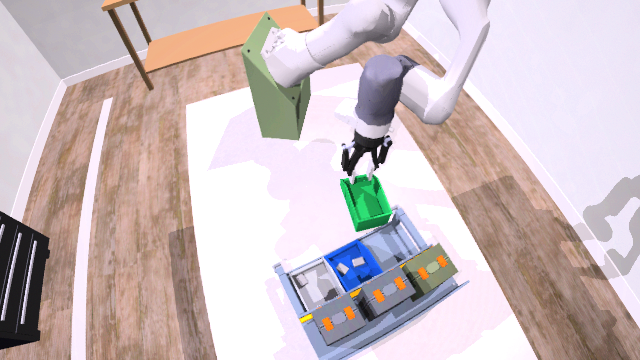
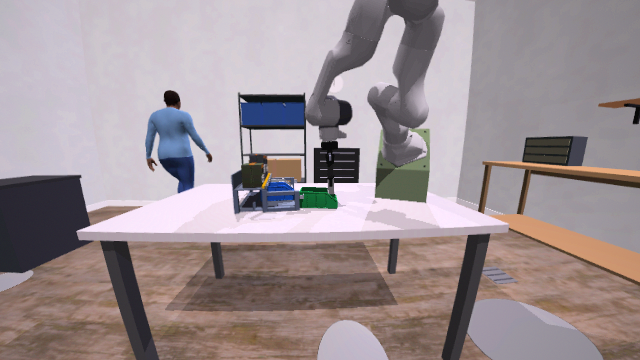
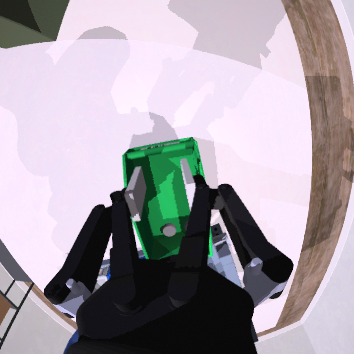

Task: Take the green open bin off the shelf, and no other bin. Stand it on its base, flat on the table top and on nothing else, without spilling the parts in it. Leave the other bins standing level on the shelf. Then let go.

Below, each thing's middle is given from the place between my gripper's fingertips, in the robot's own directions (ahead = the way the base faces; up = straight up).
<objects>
My hand is 5 cm short of the green open bin [image 1: 368, 206], 1 cm to the right of it and 3 cm above it. From my hand the other things lie so: blue bin [image 1: 354, 277] (28 cm ahead, 2 cm to the right, 2 cm below); then grey bin [image 1: 323, 285] (33 cm ahead, 12 cm to the right, 2 cm below).
</objects>
